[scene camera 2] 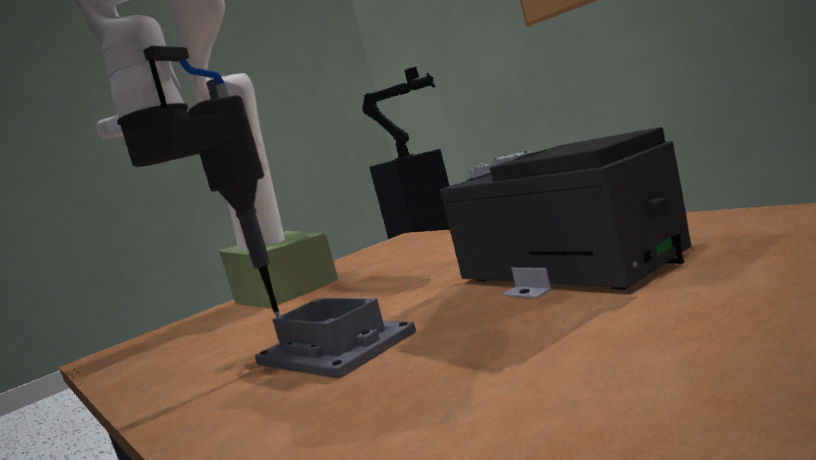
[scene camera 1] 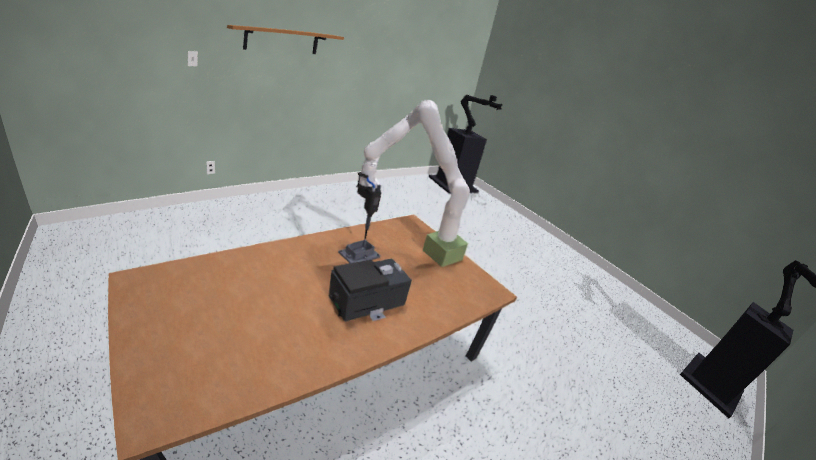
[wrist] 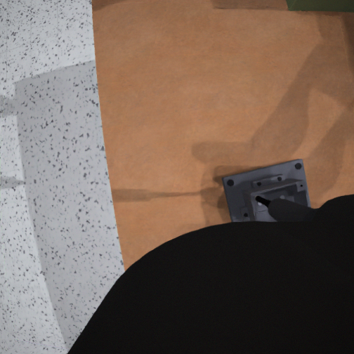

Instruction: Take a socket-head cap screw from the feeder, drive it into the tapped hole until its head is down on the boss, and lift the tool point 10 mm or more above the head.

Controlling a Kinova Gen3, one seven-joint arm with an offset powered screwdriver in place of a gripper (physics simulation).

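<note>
My gripper, a black powered screwdriver [scene camera 1: 365,238] [scene camera 2: 277,314] [wrist: 258,199], points down with its tip at the left corner of the grey housing's rim in scene camera 2. A small pale piece shows at the bit's end; it is too small to tell whether it is a screw. The open-topped grey housing [scene camera 1: 349,256] [scene camera 2: 308,337] [wrist: 237,198] stands on its flange, with holes in the flange and small side bosses. The views do not settle whether the tip touches it. The black feeder box [scene camera 1: 374,297] [scene camera 2: 531,228] stands beside the housing, with pale metal parts on top.
A small metal bracket [scene camera 1: 376,314] [scene camera 2: 531,280] with a hole stands at the feeder's side. The green base block [scene camera 1: 444,249] [scene camera 2: 280,271] [wrist: 322,5] carries the arm. The wooden table [scene camera 1: 228,331] [scene camera 2: 571,371] [wrist: 150,100] ends at an edge left of the housing in the wrist view.
</note>
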